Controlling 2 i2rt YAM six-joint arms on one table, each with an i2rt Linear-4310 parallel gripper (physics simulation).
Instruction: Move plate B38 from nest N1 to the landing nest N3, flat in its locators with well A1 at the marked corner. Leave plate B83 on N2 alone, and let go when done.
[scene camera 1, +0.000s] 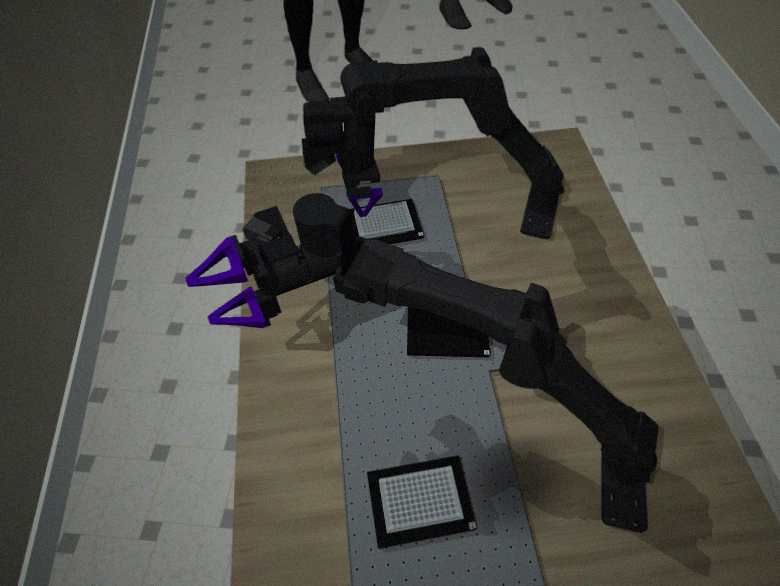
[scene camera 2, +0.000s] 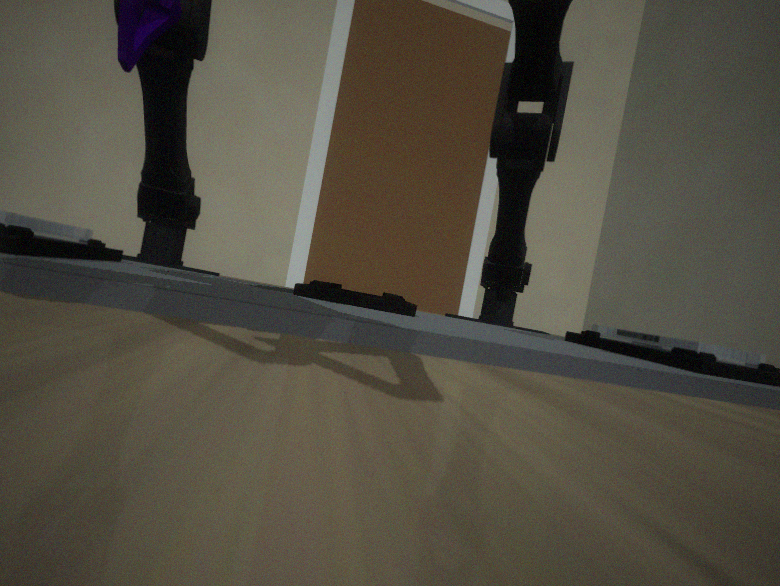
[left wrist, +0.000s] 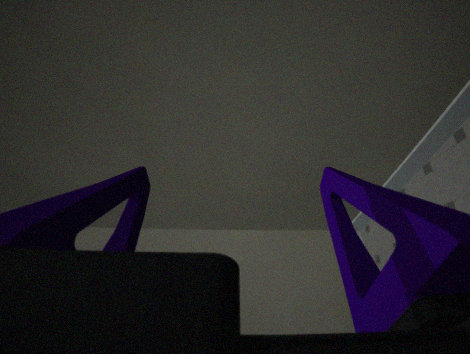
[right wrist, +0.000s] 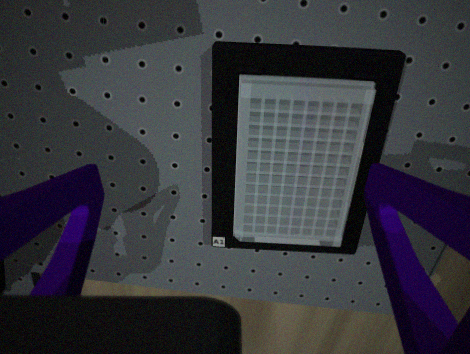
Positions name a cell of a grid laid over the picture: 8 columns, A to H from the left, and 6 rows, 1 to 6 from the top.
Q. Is my right gripper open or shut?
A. Open.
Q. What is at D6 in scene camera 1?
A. A black nest.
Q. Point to my left gripper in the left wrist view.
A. At E3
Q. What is my right gripper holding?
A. Nothing.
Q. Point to my right gripper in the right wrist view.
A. D4
